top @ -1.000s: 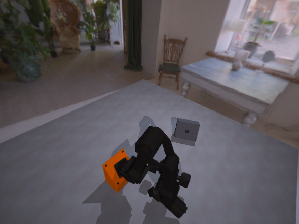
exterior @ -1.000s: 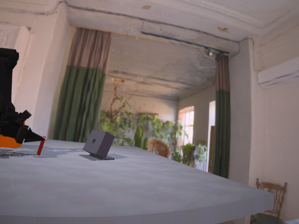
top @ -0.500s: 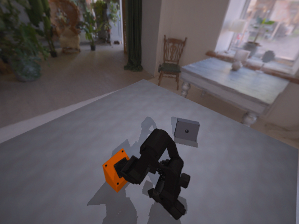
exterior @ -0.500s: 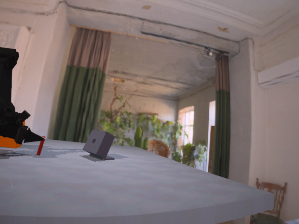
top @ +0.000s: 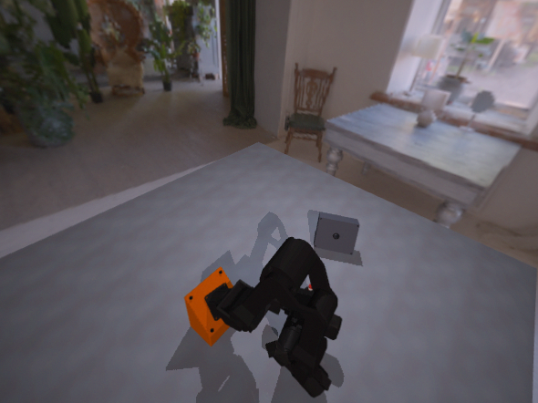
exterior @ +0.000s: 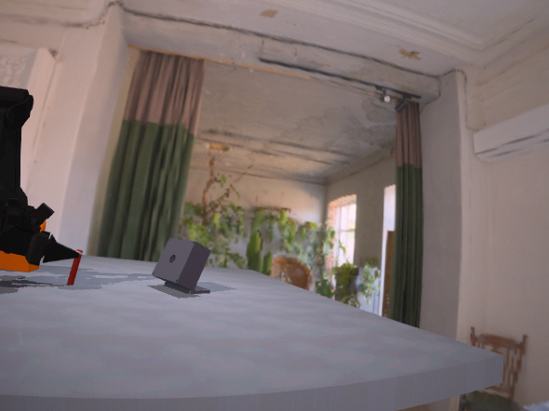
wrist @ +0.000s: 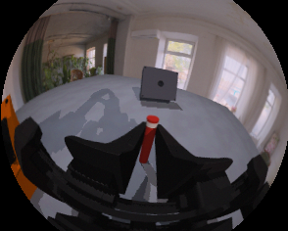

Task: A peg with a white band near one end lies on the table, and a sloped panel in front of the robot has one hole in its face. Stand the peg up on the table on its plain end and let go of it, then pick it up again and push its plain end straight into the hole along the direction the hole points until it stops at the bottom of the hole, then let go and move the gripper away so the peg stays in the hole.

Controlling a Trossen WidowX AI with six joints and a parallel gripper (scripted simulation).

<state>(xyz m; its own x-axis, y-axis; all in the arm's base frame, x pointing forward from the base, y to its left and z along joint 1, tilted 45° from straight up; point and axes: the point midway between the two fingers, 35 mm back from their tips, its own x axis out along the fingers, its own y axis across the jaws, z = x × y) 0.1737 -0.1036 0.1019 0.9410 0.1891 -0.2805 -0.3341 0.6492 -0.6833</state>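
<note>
Right now the red peg is 1 cm below my gripper tip. The rest, counted from my gripper tip: grey sloped panel: 24 cm ahead, 7 cm to the left.
</note>
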